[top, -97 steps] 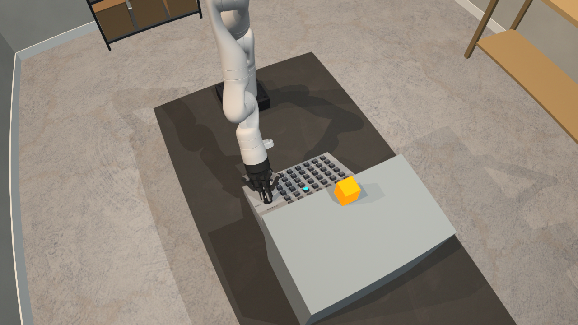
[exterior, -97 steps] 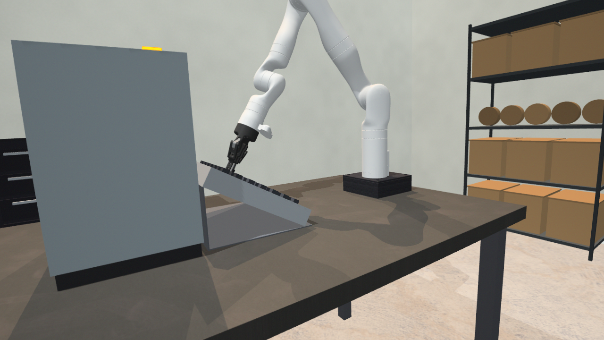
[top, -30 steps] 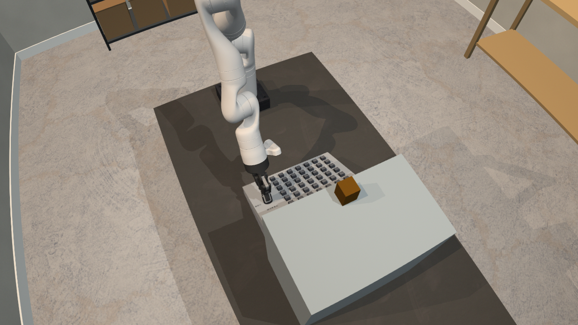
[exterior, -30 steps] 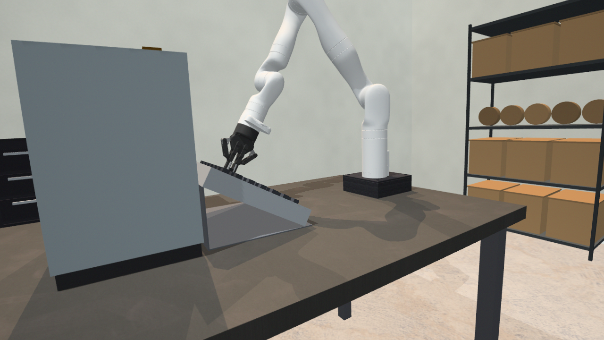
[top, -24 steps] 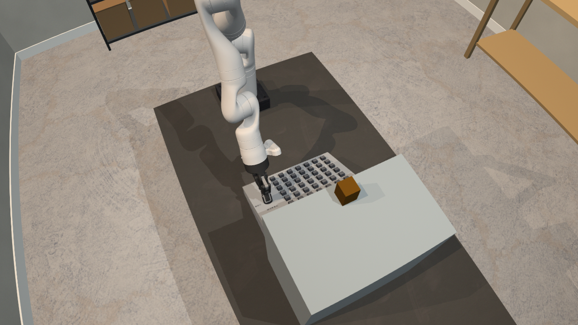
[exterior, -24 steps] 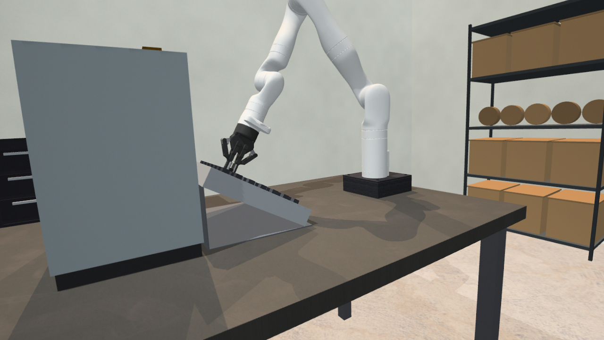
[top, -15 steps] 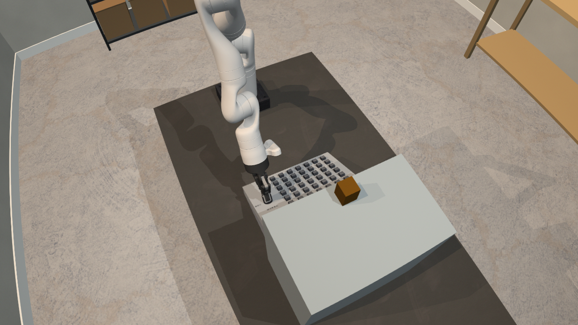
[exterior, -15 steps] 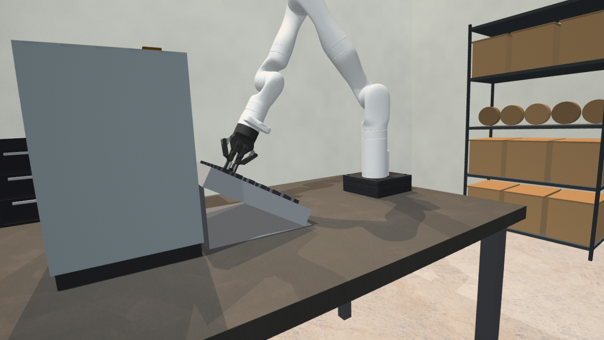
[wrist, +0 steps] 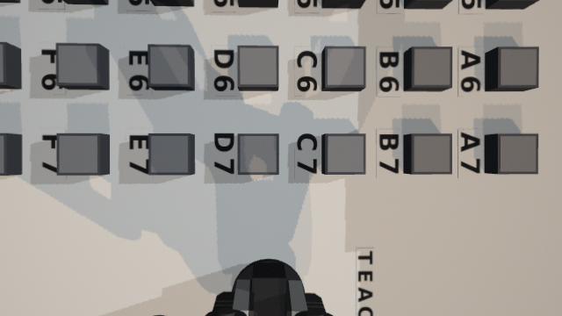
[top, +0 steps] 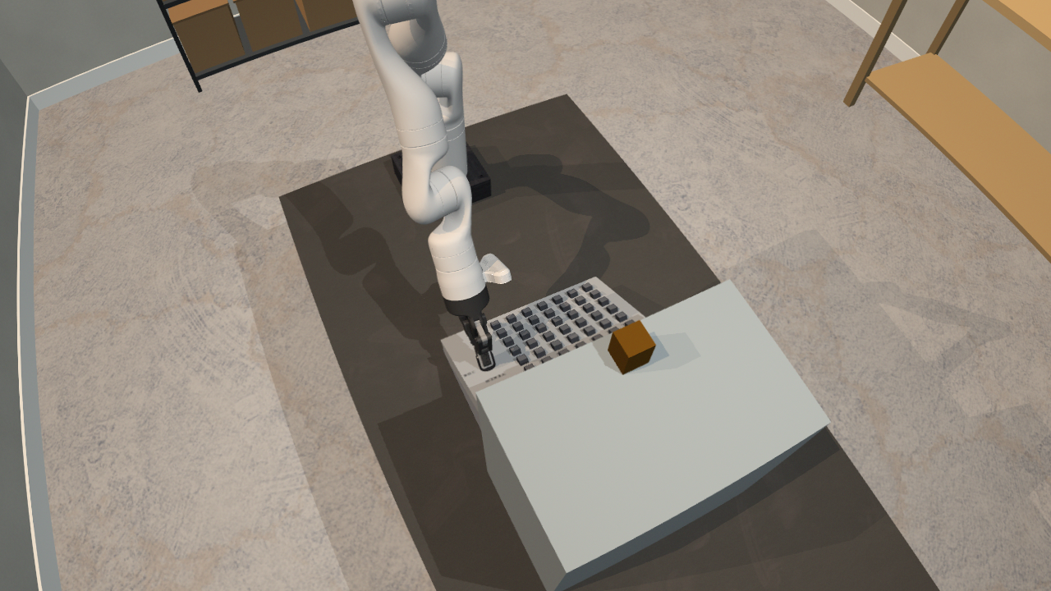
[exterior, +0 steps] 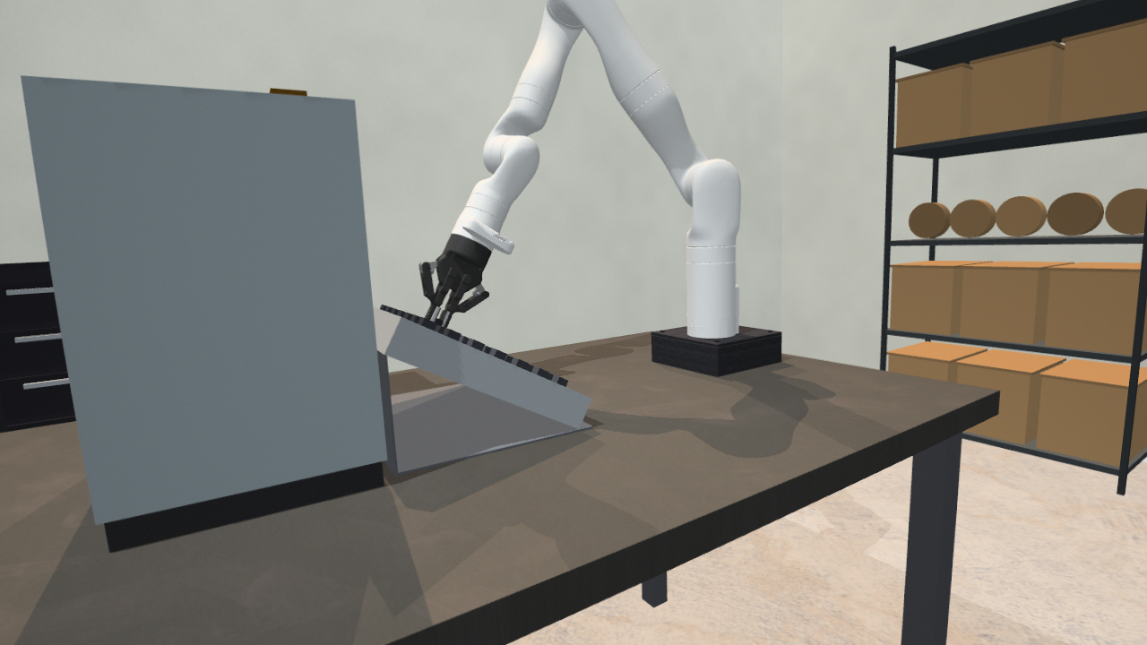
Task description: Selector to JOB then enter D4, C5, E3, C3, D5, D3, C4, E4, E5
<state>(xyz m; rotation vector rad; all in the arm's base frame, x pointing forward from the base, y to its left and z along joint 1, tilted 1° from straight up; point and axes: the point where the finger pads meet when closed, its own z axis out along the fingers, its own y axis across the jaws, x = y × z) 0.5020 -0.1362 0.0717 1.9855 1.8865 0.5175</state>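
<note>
The selector knob is 1 cm below my hand and 1 cm ahead of it. From my hand the other things lie so: key D1 (26 cm to the left, 2 cm below, 1 cm ahead); key E2 (23 cm to the left, 4 cm below, 2 cm behind); sloped keypad panel (11 cm to the left, 6 cm below, 3 cm ahead).
</note>
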